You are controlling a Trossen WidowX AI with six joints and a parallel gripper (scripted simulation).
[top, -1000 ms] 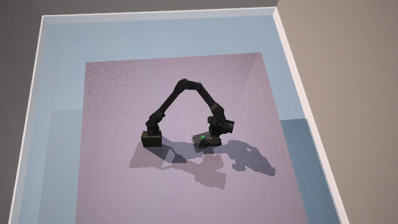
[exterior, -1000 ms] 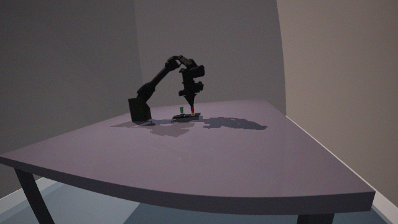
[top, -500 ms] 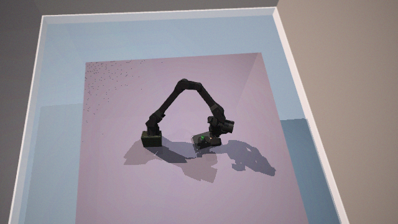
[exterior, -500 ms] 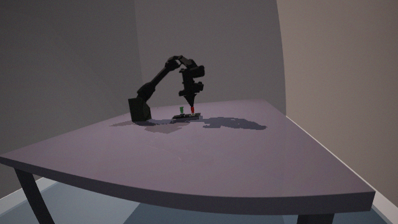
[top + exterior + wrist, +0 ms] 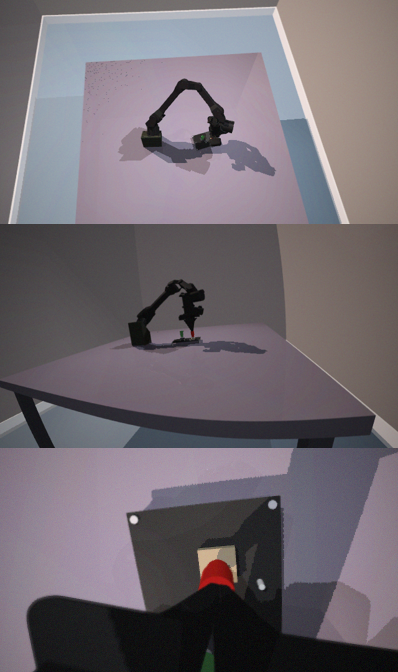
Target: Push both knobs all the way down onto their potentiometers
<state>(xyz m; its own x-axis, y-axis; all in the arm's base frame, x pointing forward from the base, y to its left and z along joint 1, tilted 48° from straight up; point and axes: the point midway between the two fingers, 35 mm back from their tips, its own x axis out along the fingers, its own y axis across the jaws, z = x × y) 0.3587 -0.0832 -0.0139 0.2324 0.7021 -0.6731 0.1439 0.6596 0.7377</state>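
Right now my gripper tip is 20 mm above the red knob. Also, from my gripper tip: green knob (60 mm behind, 10 mm to the left, 10 mm below).
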